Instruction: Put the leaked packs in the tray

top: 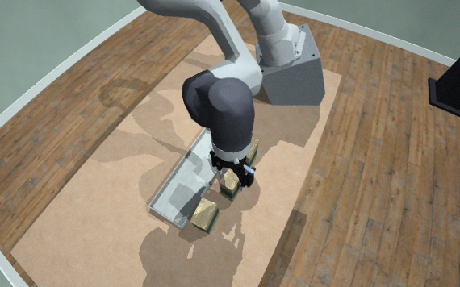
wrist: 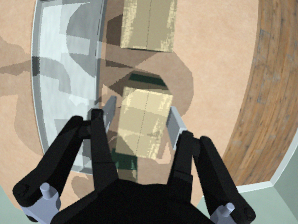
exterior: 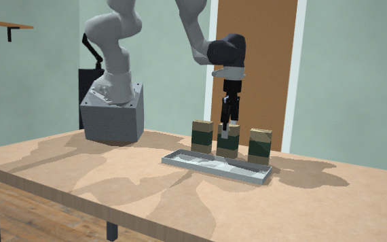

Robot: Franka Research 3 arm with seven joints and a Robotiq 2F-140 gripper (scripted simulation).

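My hand is 10 mm short of the tray, 160 mm to the left of it and 110 mm above it.
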